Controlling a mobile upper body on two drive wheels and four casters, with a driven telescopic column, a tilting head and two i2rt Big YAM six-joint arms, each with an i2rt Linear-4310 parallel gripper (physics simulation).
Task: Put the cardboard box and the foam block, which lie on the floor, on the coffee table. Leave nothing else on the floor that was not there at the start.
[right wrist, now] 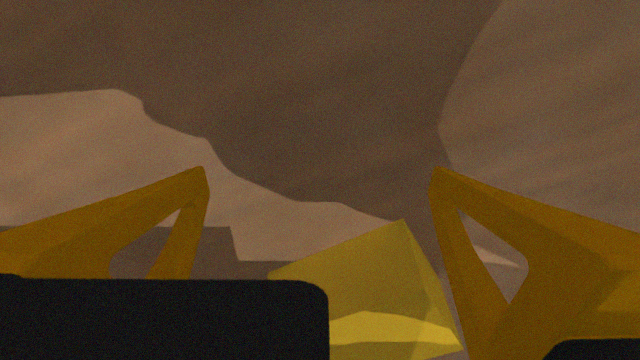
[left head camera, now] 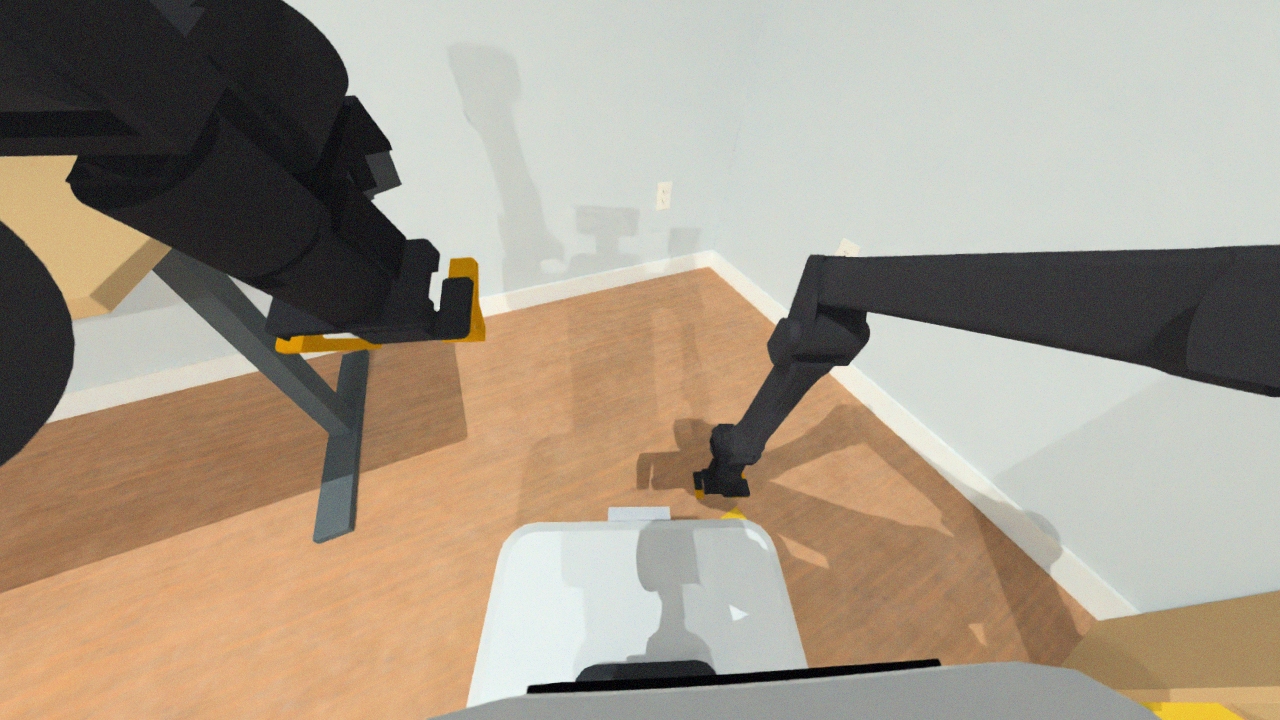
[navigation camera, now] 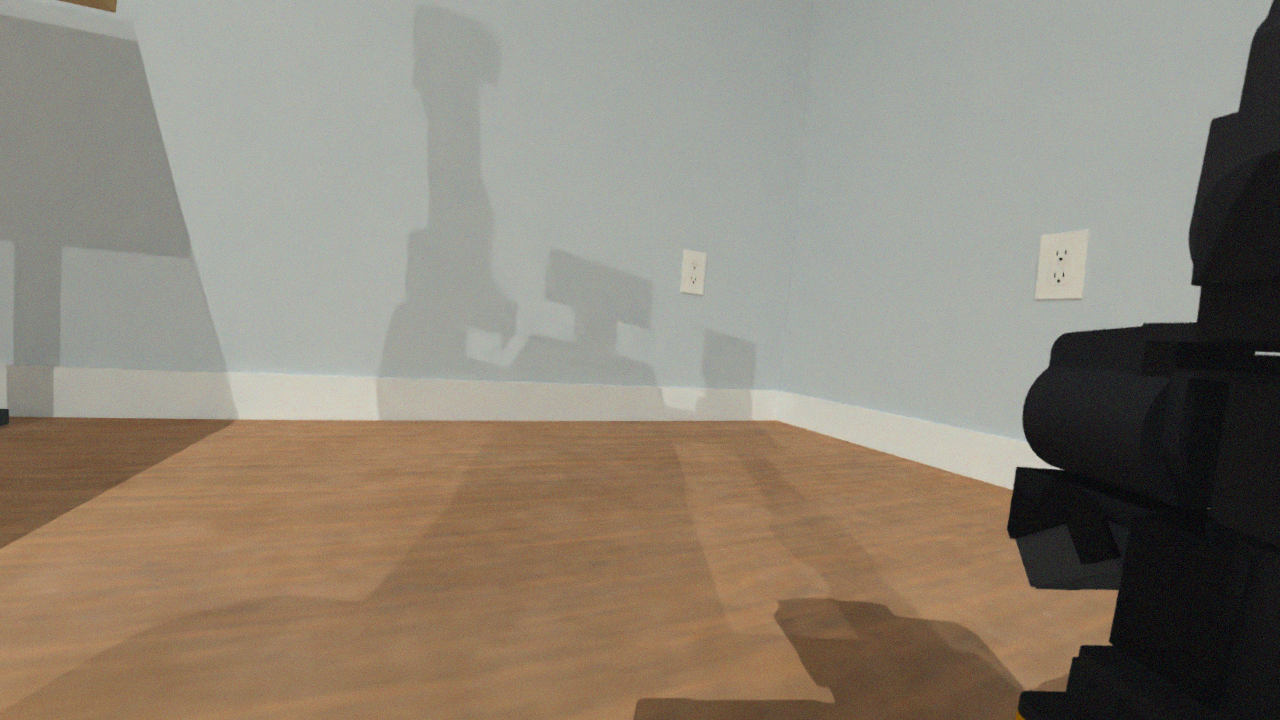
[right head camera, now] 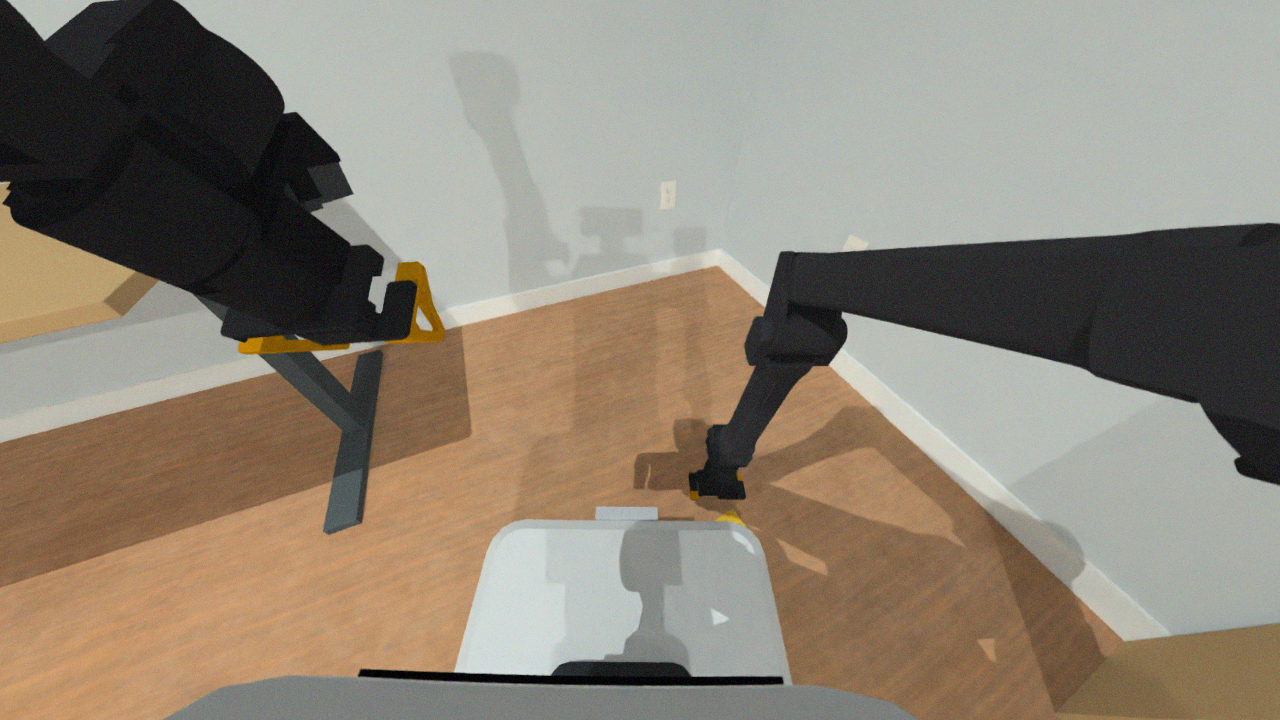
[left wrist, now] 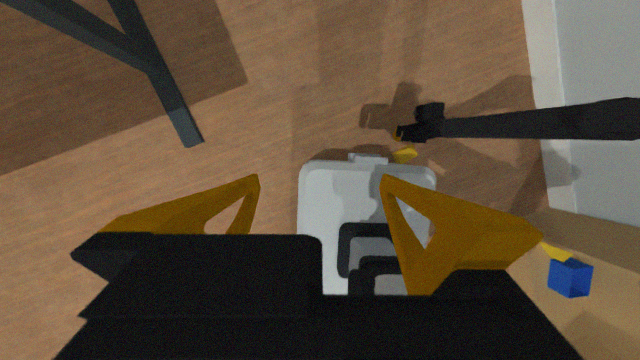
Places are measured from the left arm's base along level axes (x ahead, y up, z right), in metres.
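Pixels of known places: left gripper, between the fingertips: (left head camera: 432, 338) (right head camera: 395, 339) (left wrist: 319, 180); right gripper, between the fingertips: (right wrist: 318, 179) (left head camera: 714, 495) (right head camera: 711, 497) (left wrist: 402, 136).
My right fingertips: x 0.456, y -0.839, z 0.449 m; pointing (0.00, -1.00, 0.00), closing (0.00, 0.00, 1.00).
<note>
Behind a point stands the place of what it marks.
A yellow block (left head camera: 733, 514) @[x 0.396, y -0.813, z 0.482 m] (right head camera: 730, 518) @[x 0.392, y -0.814, z 0.485 m] (left wrist: 405, 154) @[x 0.368, y -0.813, z 0.462 m] (right wrist: 370, 280) @[x 0.404, y -0.827, z 0.474 m], seemingly the foam block, lies on the floor at the front right corner of my pale base. My right gripper (left head camera: 721, 493) @[x 0.456, y -0.839, z 0.449 m] (right head camera: 716, 497) @[x 0.456, y -0.839, z 0.449 m] (right wrist: 318, 179) @[x 0.456, y -0.839, z 0.449 m] is open and empty, low over the floor just beyond the block; its housing hides part of the block in the right wrist view. My left gripper (left wrist: 319, 180) @[x 0.330, y -0.143, z 0.007 m] is open and empty, high above the floor at the left. I cannot identify the cardboard box or the coffee table for certain.
A tan box-like thing or furniture (left head camera: 1190, 631) @[x 0.078, y -0.634, z 1.260 m] (right head camera: 1190, 671) @[x 0.063, y -0.672, z 1.224 m] (left wrist: 590, 237) @[x 0.055, y -0.624, z 1.204 m] stands at the right by the wall, with a blue cube (left wrist: 570, 278) @[x -0.190, y -0.687, z 1.291 m] and a yellow piece (left wrist: 555, 251) @[x -0.066, y -0.714, z 1.221 m] in or on it. A desk with a tan top (left head camera: 53, 232) @[x 0.535, y -0.138, z -0.602 m] and dark legs (left head camera: 340, 465) stands left. Walls meet ahead.
</note>
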